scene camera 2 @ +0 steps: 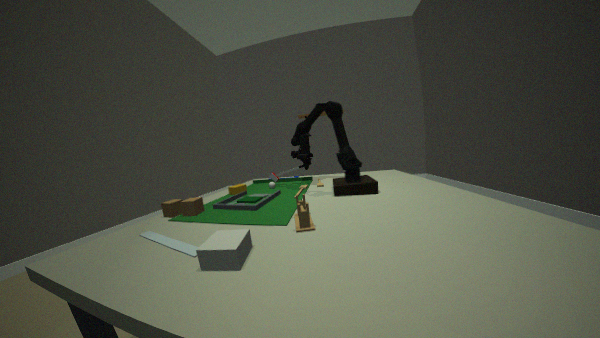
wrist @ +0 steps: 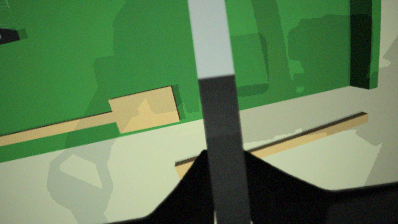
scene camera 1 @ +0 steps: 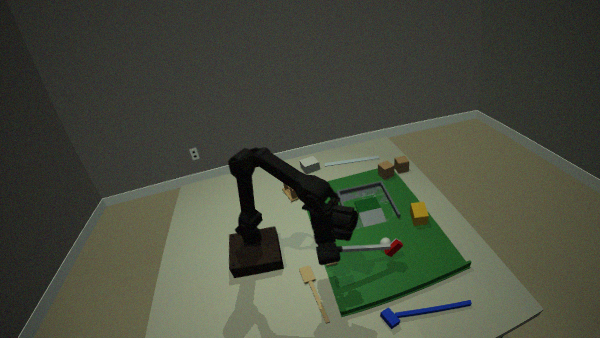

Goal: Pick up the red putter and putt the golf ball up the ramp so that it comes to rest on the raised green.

same spot on green mat: (wrist: pixel 67 67) = (scene camera 1: pixel 342 240)
